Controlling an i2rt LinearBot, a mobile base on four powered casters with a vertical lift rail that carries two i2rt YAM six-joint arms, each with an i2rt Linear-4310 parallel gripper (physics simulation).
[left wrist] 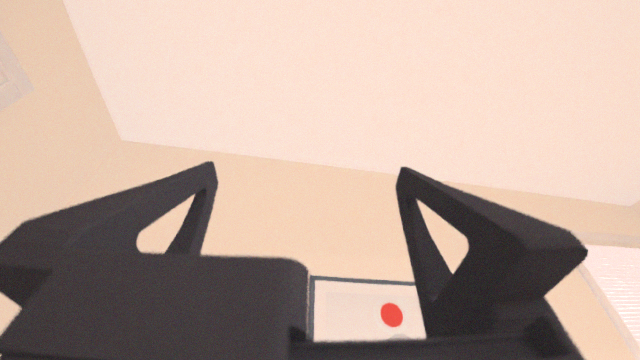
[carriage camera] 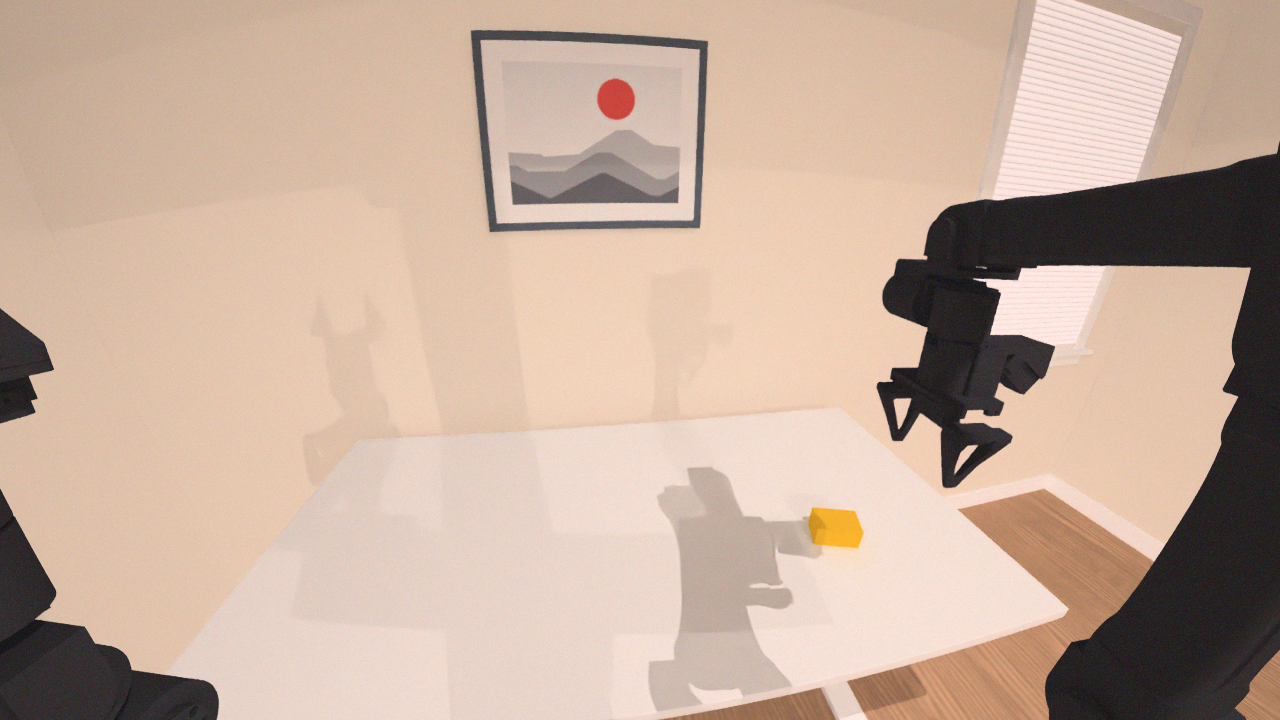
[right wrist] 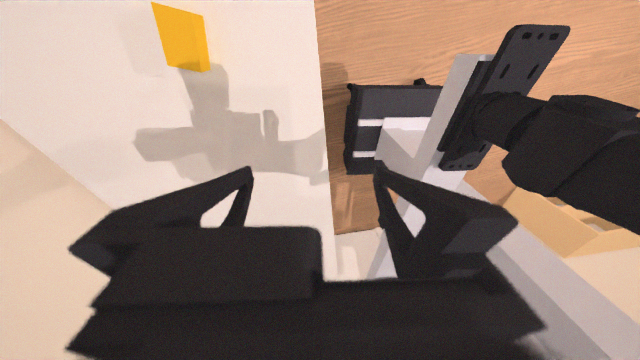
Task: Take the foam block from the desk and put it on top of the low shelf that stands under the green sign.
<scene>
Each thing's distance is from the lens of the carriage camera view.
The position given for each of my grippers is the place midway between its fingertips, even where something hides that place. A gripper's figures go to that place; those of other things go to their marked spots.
my right gripper (carriage camera: 920, 461): 0.56 m
yellow foam block (carriage camera: 831, 527): 0.91 m
white desk (carriage camera: 667, 563): 0.83 m
framed mountain picture (carriage camera: 578, 130): 1.07 m
window with white blinds (carriage camera: 1084, 102): 2.05 m
The marked spots on the framed mountain picture and the yellow foam block are 1.05 m apart.
</scene>
